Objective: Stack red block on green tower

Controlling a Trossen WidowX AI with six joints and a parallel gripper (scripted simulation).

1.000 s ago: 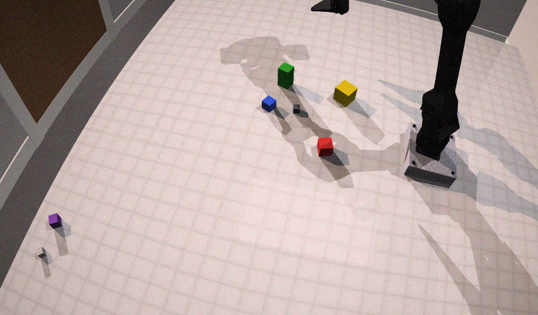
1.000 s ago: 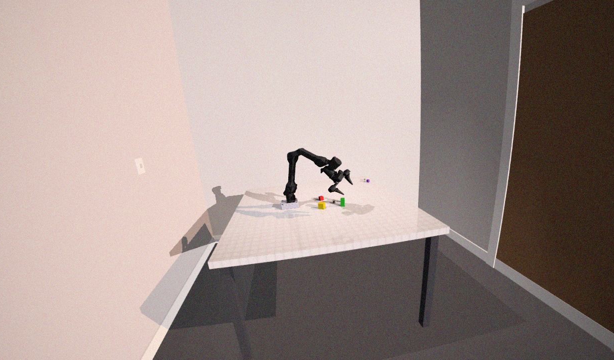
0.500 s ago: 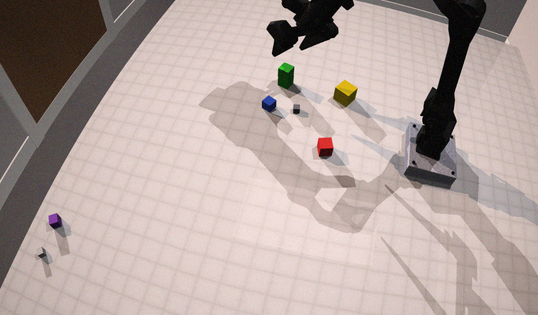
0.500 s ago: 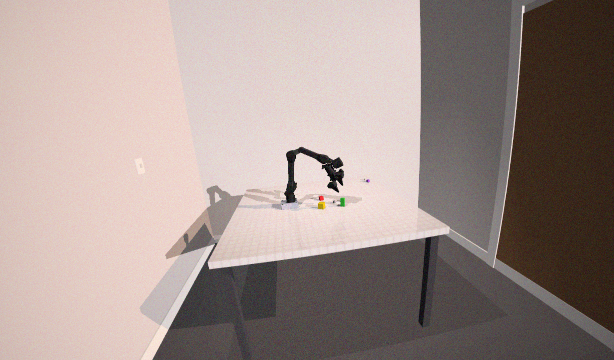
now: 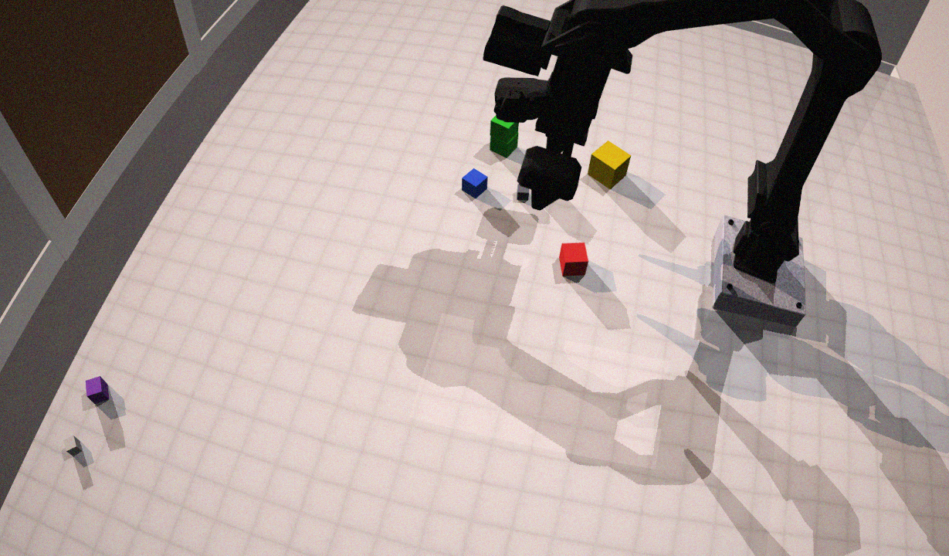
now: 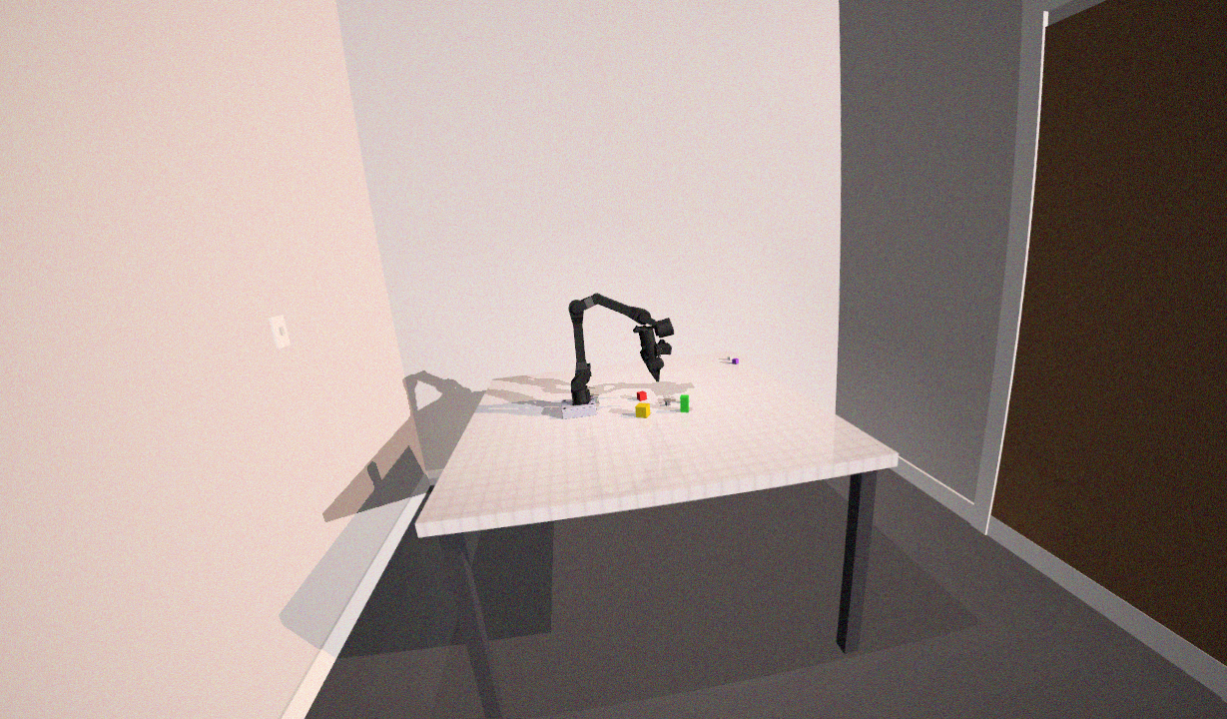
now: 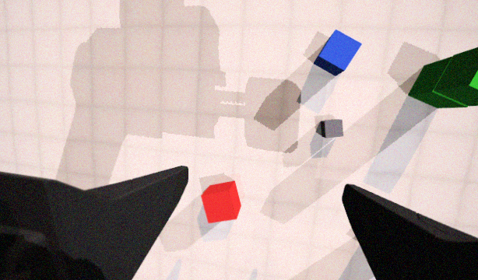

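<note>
My gripper tip is 80 mm above the red block, 60 mm past it and 30 mm to the right of it. From my gripper tip the other things lie so: blue block 100 mm ahead, 80 mm below, 40 mm to the right; yellow block 140 mm to the right, 80 mm below, 60 mm behind; small dark cube 90 mm below, 50 mm to the right, 40 mm ahead.
</note>
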